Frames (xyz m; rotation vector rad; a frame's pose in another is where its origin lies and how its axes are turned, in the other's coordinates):
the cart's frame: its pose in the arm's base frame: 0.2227 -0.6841 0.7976 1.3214 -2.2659 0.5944
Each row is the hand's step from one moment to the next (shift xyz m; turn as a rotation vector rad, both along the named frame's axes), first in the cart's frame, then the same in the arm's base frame.
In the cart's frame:
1: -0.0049 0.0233 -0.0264 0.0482 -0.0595 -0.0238
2: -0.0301 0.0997 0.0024 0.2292 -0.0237 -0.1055
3: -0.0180 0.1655 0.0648 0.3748 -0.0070 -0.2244
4: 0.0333 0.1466 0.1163 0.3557 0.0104 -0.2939
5: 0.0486 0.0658 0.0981 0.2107 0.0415 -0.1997
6: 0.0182 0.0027 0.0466 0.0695 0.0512 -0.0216
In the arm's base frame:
1: -0.0141 0.0288 0.0152 0.0351 -0.0464 0.0552
2: -0.0751 0.0641 -0.0331 -0.0631 -0.1088 0.2200
3: -0.1486 0.0499 -0.0856 -0.1228 -0.1341 0.3972
4: -0.1629 -0.0233 -0.0951 -0.1185 -0.0737 0.4399
5: -0.0954 -0.0597 -0.0604 -0.0973 -0.0132 0.2763
6: -0.0179 -0.0378 -0.0275 -0.0724 -0.0127 0.0502

